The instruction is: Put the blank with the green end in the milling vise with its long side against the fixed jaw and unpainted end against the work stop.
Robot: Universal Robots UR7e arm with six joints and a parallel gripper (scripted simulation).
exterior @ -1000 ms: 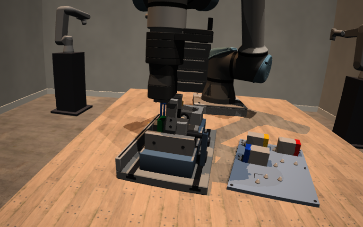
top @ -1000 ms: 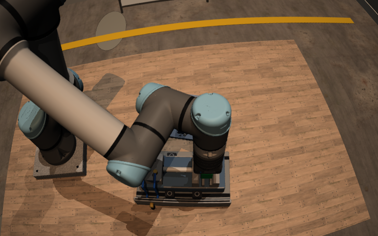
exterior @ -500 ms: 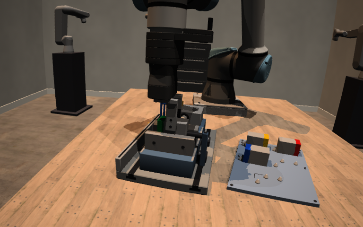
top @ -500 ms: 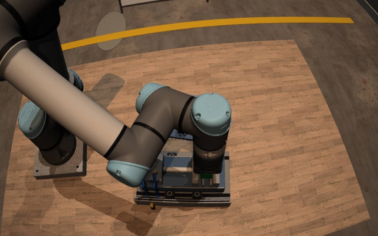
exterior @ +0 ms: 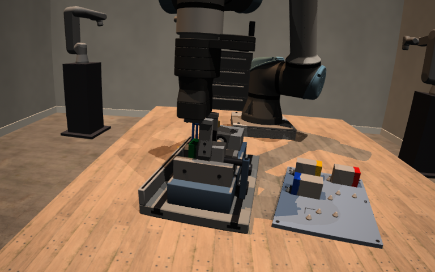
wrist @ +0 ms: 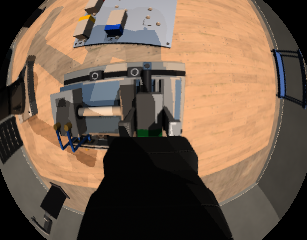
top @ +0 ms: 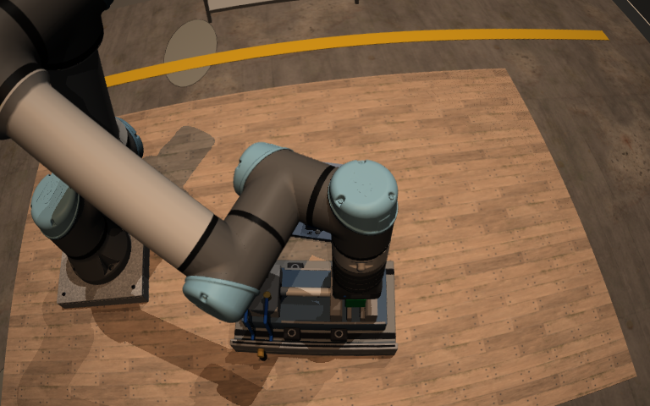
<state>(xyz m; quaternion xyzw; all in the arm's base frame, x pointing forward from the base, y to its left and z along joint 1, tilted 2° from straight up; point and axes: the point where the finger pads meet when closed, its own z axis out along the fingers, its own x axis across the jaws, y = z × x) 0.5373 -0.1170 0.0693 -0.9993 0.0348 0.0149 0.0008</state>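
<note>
The green-ended blank lies 2 cm below my hand. The rest, counted from my hand: hosed end block 17 cm behind, 4 cm below, 1 cm to the left; work stop rod 5 cm to the left, 3 cm below; fixed jaw 4 cm below, 3 cm ahead.
</note>
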